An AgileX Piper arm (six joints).
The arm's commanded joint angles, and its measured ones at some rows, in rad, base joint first. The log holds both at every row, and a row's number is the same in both.
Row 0, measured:
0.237, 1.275, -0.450, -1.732, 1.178, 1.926
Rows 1 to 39, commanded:
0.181, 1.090, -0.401, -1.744, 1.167, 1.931
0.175, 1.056, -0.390, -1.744, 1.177, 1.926
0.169, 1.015, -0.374, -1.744, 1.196, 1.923
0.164, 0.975, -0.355, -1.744, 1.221, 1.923
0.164, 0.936, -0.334, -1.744, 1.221, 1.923
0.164, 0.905, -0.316, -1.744, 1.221, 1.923
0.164, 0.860, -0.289, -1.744, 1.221, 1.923
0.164, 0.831, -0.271, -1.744, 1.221, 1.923
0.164, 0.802, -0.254, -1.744, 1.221, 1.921
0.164, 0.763, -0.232, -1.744, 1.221, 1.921
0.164, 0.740, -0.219, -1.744, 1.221, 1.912
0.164, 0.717, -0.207, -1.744, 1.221, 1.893
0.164, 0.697, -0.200, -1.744, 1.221, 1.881
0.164, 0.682, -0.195, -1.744, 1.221, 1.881
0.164, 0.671, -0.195, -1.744, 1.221, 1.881
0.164, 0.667, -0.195, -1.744, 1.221, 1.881
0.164, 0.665, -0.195, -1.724, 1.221, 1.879
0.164, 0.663, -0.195, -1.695, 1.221, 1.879
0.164, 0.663, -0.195, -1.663, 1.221, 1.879
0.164, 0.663, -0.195, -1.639, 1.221, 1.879
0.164, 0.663, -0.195, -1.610, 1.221, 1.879
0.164, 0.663, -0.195, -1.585, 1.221, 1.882
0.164, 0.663, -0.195, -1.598, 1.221, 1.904
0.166, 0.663, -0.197, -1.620, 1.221, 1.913
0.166, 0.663, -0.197, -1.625, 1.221, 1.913
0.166, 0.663, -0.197, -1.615, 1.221, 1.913
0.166, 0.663, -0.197, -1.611, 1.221, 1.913
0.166, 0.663, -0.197, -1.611, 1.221, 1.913
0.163, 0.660, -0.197, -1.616, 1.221, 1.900
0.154, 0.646, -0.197, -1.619, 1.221, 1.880
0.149, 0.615, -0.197, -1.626, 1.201, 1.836
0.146, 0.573, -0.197, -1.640, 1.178, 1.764
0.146, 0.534, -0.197, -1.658, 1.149, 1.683
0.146, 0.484, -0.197, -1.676, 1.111, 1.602
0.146, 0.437, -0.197, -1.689, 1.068, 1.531
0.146, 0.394, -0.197, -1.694, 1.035, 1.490
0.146, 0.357, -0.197, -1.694, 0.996, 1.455
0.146, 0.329, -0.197, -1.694, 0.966, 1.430
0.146, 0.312, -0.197, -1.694, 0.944, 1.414
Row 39, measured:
0.152, 0.404, -0.198, -1.660, 1.053, 1.545
